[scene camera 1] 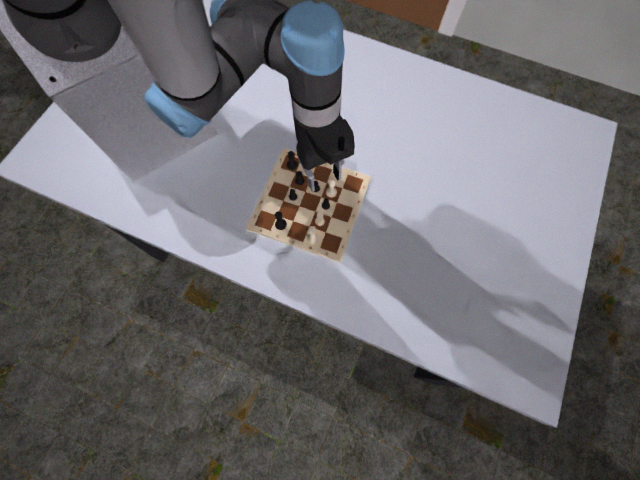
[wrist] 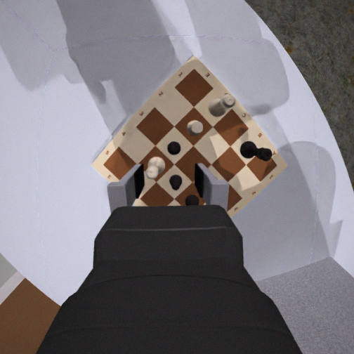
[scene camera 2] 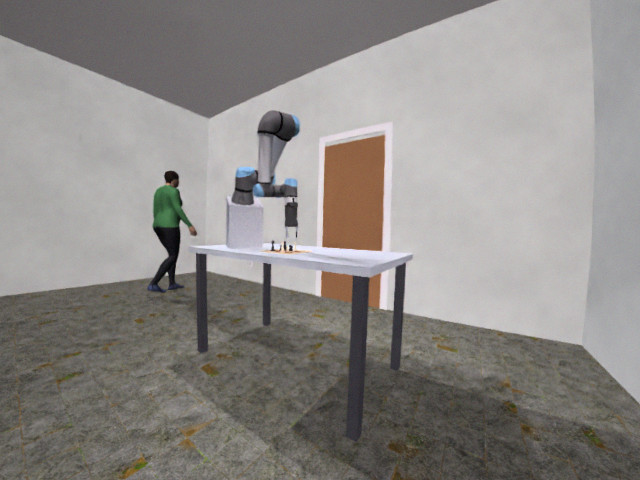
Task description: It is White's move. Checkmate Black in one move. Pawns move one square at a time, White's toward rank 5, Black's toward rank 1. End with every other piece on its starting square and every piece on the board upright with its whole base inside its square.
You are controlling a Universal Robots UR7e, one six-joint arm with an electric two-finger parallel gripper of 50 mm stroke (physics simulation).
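Frame: origin at the arm's base, x ahead, y left, z up, level; millimetres.
Seen in the pictures: gripper, fingertip midpoint: (scene camera 1: 324, 181) (scene camera 2: 292, 237); arm's base, origin of the base link: (scene camera 1: 68, 13) (scene camera 2: 242, 201).
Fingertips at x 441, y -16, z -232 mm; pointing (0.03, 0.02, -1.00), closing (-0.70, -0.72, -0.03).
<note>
Pixels of each thing's top centre, then the offset from my fingertips to it. "spot": a spot on its surface instead. Level surfaces: height alone.
- board, surface spot: (scene camera 1: 251, 228) spot: dx -123, dy -124, dz -77 mm
- white piece, middle of its top: (scene camera 1: 332, 181) dx +11, dy +20, dz -25 mm
- Black's d3 piece, surface spot: (scene camera 1: 325, 204) spot: dx +11, dy -18, dz -65 mm
- tall black piece, middle of its top: (scene camera 1: 278, 212) dx -66, dy -93, dz -14 mm
- table, its level: dz -84 mm
The board (scene camera 1: 251, 228) (wrist: 284, 165) lies on the table. My gripper (scene camera 1: 325, 182) (scene camera 2: 291, 238) (wrist: 169, 173) is open and empty, above the board's fourth rank. In the wrist view a small black piece (scene camera 1: 315, 187) (wrist: 175, 181) on c4 shows between the fingers, below them. A white piece (scene camera 1: 331, 189) (wrist: 155, 167) stands on d4 beside it. White pieces also stand on d2, a short one (scene camera 1: 320, 219) (wrist: 195, 128), and d1, a taller one (scene camera 1: 311, 236) (wrist: 221, 105). Black's d3 piece (scene camera 1: 325, 204) (wrist: 174, 148) is small. Piece types are hard to tell.
A tall black piece (scene camera 1: 280, 221) (wrist: 248, 149) stands on b1. Other black pieces stand on b3 (scene camera 1: 292, 195) (wrist: 192, 200), b4 (scene camera 1: 299, 178) and a5 (scene camera 1: 291, 161). The robot's pedestal (scene camera 2: 244, 225) stands on the table (scene camera 1: 491, 170) (scene camera 2: 336, 258). A person (scene camera 2: 168, 217) is beyond the table.
</note>
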